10 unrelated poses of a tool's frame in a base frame.
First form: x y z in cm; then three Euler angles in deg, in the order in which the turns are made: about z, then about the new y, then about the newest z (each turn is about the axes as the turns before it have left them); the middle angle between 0 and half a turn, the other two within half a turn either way.
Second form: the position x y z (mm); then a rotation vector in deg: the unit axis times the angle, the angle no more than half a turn. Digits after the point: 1 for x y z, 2 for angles.
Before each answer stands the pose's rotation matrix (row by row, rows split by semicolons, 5 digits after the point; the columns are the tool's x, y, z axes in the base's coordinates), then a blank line. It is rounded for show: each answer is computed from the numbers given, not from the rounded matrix.
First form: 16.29 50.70 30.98 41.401 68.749 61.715
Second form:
-0.45353 -0.55279 0.69909; 0.77412 0.14436 0.61636; -0.44164 0.82072 0.36245

162.9 507.0 309.8 13.72 76.57 89.07
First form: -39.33 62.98 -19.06 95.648 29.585 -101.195
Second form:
0.99283 0.10925 -0.04859; -0.07147 0.86804 0.49132; 0.09585 -0.48432 0.86962

-393.3 629.8 -190.6 -29.28 -4.33 -5.42
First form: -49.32 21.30 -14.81 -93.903 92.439 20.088
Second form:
0.34539 0.93599 -0.06801; 0.01650 -0.07851 -0.99678; -0.93832 0.34315 -0.04256

-493.2 213.0 -148.1 82.00 53.26 -56.27
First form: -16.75 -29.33 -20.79 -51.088 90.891 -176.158
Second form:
-0.04239 -0.77702 0.62805; -0.05416 -0.62590 -0.77802; 0.99763 -0.06700 -0.01555

-167.5 -293.3 -207.9 97.08 -50.46 98.69
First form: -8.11 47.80 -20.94 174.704 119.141 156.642
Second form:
-0.48174 -0.10751 -0.86970; -0.35352 0.93195 0.08062; 0.80184 0.34629 -0.48696

-81.1 478.0 -209.4 18.83 -118.48 -17.44
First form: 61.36 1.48 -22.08 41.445 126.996 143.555
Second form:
-0.03035 0.80041 0.59868; 0.76570 -0.36638 0.52865; 0.64248 0.47446 -0.60176

613.6 14.8 -220.8 -123.76 -100.02 -79.27
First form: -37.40 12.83 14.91 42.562 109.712 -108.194
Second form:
0.72014 -0.02482 0.69338; -0.62849 -0.44671 0.63675; 0.29394 -0.89433 -0.33729

-374.0 128.3 149.1 -110.42 28.81 -43.54
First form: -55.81 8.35 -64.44 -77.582 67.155 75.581
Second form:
0.96663 0.16233 0.19817; 0.11385 0.42076 -0.90000; -0.22948 0.89253 0.38824

-558.1 83.5 -644.4 65.32 15.58 -1.77
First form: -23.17 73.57 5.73 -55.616 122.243 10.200
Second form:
-0.15039 0.86558 0.47765; 0.53334 0.47784 -0.69801; -0.83243 0.14978 -0.53351

-231.7 735.7 57.3 67.53 104.36 -26.47
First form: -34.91 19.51 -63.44 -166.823 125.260 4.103
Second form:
0.57696 0.18716 -0.79504; 0.06160 -0.98059 -0.18614; -0.81445 0.05842 -0.57729

-349.1 195.1 -634.4 152.70 12.12 -78.40
